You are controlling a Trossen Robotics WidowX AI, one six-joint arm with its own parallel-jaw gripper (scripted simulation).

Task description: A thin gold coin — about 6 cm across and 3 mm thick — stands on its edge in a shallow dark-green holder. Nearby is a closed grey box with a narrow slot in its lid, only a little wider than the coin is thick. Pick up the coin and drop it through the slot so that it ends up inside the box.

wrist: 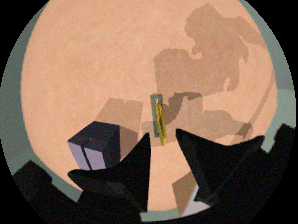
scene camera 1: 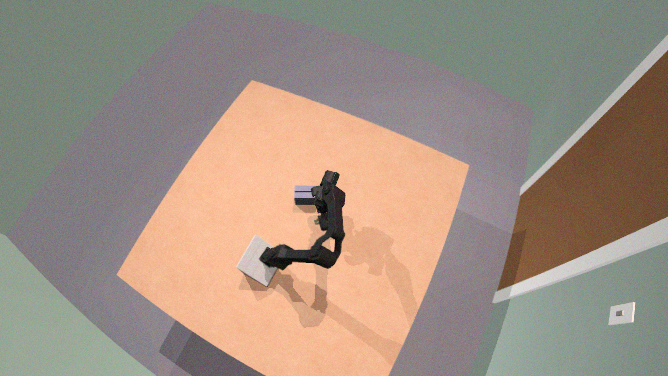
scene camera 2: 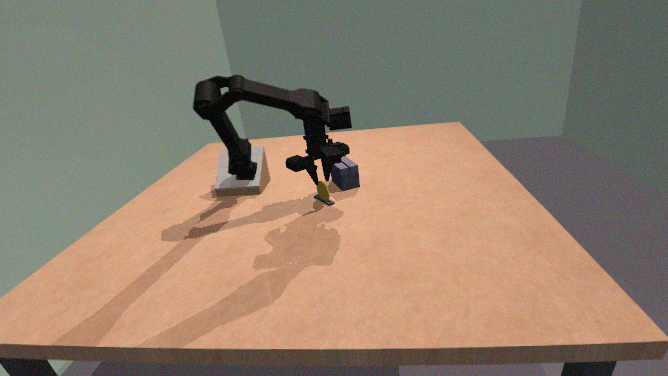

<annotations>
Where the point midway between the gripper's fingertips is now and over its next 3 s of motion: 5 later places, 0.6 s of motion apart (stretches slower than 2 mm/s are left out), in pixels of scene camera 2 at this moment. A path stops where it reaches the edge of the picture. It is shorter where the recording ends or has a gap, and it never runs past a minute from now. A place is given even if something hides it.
My gripper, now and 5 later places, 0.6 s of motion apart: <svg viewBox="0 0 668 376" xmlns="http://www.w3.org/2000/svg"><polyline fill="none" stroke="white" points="322,183 323,191 323,197 323,188 321,174 318,170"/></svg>
</annotations>
